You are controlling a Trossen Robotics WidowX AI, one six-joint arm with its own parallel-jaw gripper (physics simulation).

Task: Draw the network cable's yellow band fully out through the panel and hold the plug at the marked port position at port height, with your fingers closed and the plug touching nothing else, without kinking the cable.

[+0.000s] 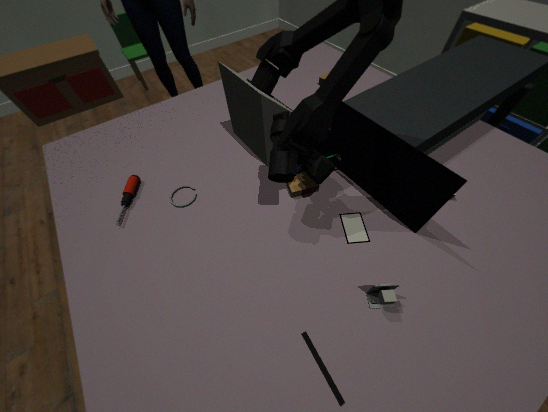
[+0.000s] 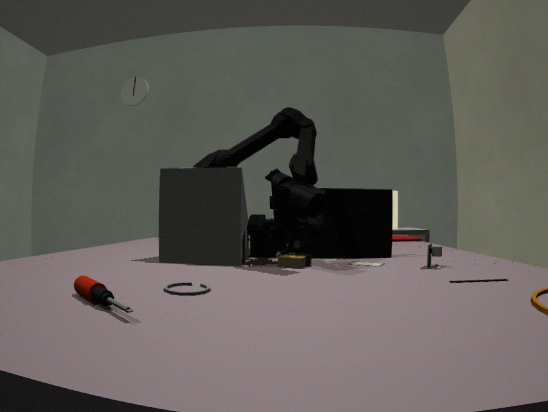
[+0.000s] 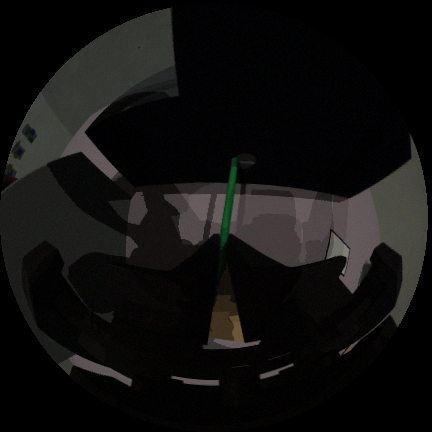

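Where they show: gripper, fingertip midpoint: (image 1: 315,165) (image 2: 287,250) (image 3: 221,238); arm's base, link origin: (image 1: 259,89) (image 2: 202,194).
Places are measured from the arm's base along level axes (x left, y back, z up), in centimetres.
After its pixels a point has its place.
The green network cable (image 1: 332,156) @[x 9.7, y -23.1, z -13.0 cm] (image 3: 230,200) @[x 6.8, y -22.5, z -12.7 cm] comes out of a hole (image 3: 246,160) in the black panel (image 1: 395,170) @[x 11.8, y -40.4, z -4.9 cm] (image 2: 357,222) @[x 11.8, y -41.6, z -7.0 cm] (image 3: 300,90). It runs without a sharp bend to my gripper (image 3: 223,240) @[x 4.3, y -22.1, z -14.4 cm], whose fingertips are shut on it close in front of the panel. The fingers are low over a brown block (image 1: 302,185) @[x -3.0, y -25.8, z -14.9 cm] (image 2: 294,260) @[x -6.3, y -24.4, z -15.5 cm] (image 3: 225,325) @[x -3.8, y -22.7, z -14.8 cm], with a gap between its top and the arm hard to judge. The plug is hidden behind the dark fingers. No yellow band shows on the visible stretch of cable. I cannot make out the marked port position.
A grey upright panel (image 1: 250,115) @[x -6.4, y -5.4, z -2.9 cm] (image 2: 200,215) @[x -6.6, y -1.8, z -5.4 cm] stands beside the gripper. A pale black-edged rectangle (image 1: 354,228) @[x 0.9, y -43.0, z -17.3 cm] and a small bracket (image 1: 387,296) @[x -7.3, y -58.9, z -12.1 cm] (image 2: 430,255) @[x -5.2, y -57.9, z -14.6 cm] are on the table. A red screwdriver (image 1: 131,187) @[x -43.6, y 1.0, z -14.8 cm] (image 2: 91,289) @[x -46.2, y 0.4, z -15.2 cm], an open ring (image 1: 171,198) @[x -35.4, y -7.3, z -16.9 cm] and a black strip (image 1: 322,367) @[x -24.4, y -61.3, z -17.2 cm] lie farther off.
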